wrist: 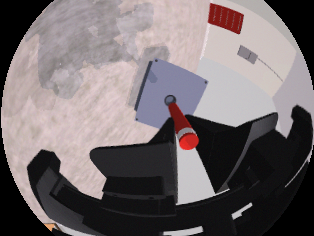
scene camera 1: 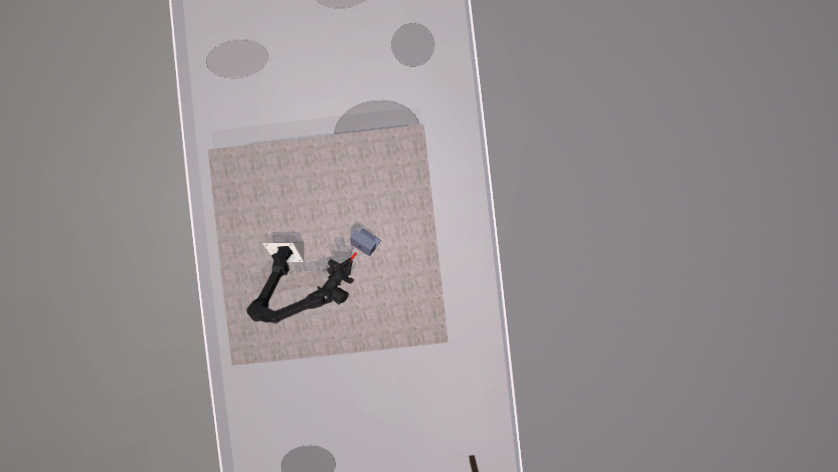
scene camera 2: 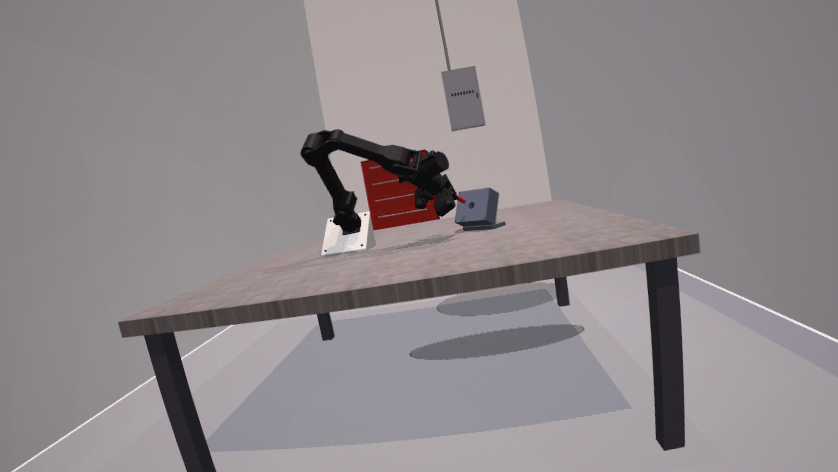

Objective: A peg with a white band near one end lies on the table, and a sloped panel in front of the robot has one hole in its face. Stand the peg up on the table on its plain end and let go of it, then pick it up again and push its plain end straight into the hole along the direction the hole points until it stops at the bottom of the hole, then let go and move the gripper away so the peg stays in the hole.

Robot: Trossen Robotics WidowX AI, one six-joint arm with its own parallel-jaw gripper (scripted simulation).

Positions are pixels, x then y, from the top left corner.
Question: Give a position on a sloped panel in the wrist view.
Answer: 164,78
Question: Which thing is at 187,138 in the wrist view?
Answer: A red peg.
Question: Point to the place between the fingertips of the gripper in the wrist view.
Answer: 178,120
